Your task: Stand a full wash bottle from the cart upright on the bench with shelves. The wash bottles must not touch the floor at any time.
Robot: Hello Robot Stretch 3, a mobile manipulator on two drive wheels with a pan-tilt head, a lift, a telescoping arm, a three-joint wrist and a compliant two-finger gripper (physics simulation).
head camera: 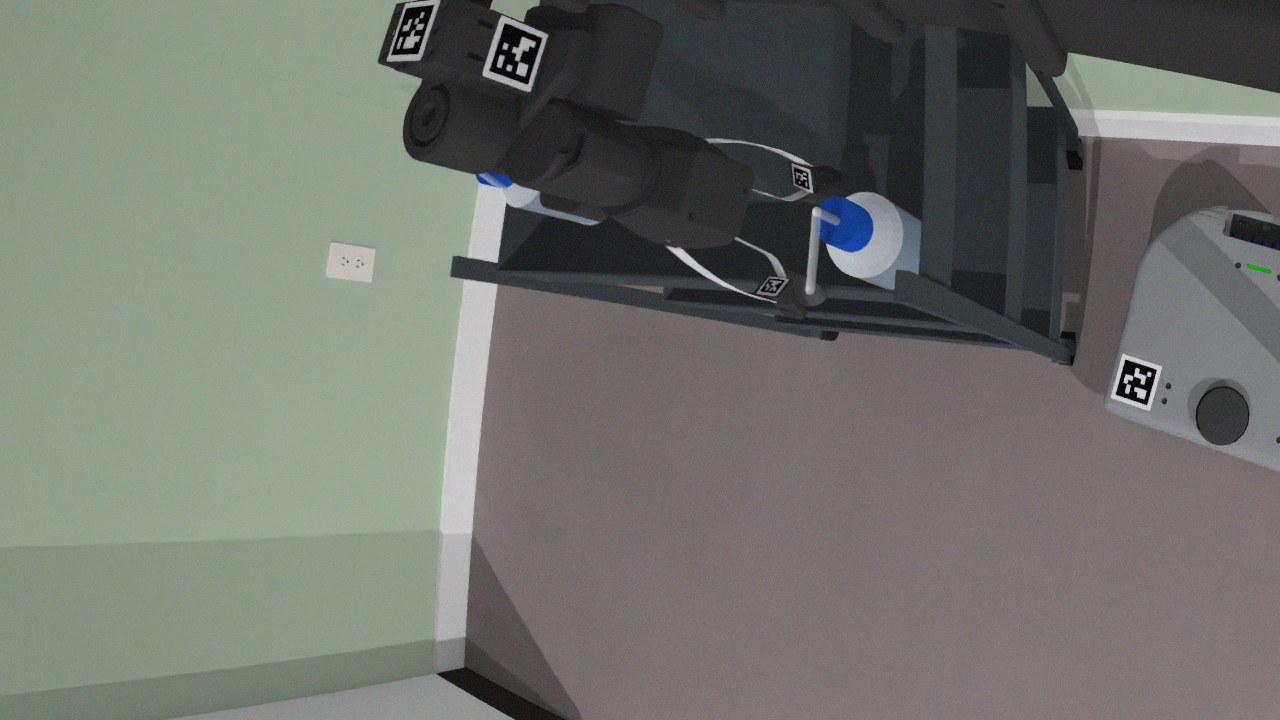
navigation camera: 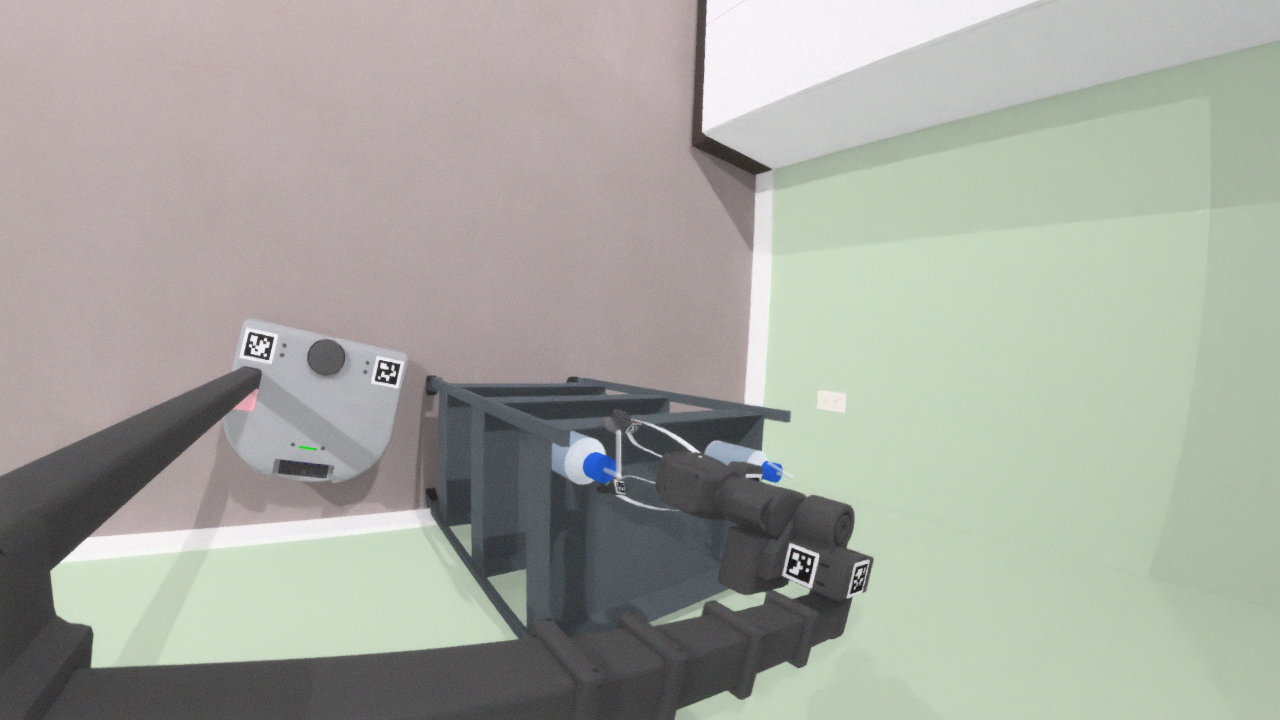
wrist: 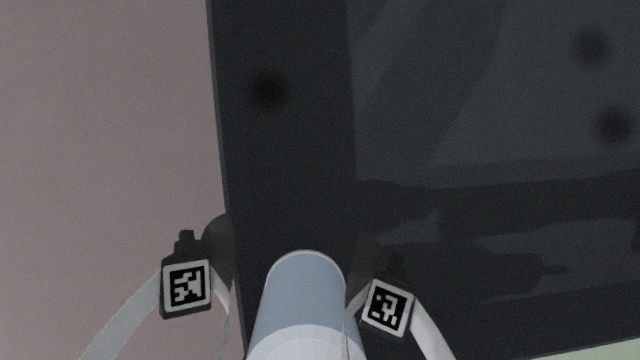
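Seen in the pictures: gripper, fingertip midpoint: (head camera: 824, 247) (navigation camera: 602, 448); robot's base, link origin: (head camera: 1219, 412) (navigation camera: 325, 355).
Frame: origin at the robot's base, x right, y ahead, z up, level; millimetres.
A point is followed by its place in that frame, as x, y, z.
Observation:
A wash bottle (head camera: 895, 241) @[270, -34, 767] (navigation camera: 570, 459) @[271, -32, 769] (wrist: 305, 295) with a pale blue body, white shoulder and blue cap stands upright at the near end of the dark grey cart (head camera: 939, 134) @[281, -129, 703] (navigation camera: 537, 537) @[287, -158, 697] (wrist: 290, 150). Its thin white nozzle tube sticks out to one side. A second wash bottle (head camera: 523, 194) @[625, -4, 771] (navigation camera: 735, 454) @[617, -5, 732] is at the cart's other end, partly hidden by the wrist in the head view. My gripper (head camera: 810, 240) @[347, -20, 721] (navigation camera: 617, 454) @[347, -20, 721] (wrist: 291, 249) @[347, -20, 721] is open, its fingers on either side of the first bottle's nozzle, close by the cap; contact is unclear. The bench with shelves cannot be clearly identified.
My grey base (head camera: 1190, 331) @[74, -86, 160] (navigation camera: 313, 402) @[-6, -94, 160] stands beside the cart's near end. My extended arm (navigation camera: 402, 685) @[33, -82, 1063] runs alongside the cart. A green wall (head camera: 223, 402) @[1471, 474, 666] (navigation camera: 984, 358) @[1491, 366, 909] is past its far end. A white block with a dark base edge (navigation camera: 850, 98) @[1038, 1048, 615] stands at the upper right.

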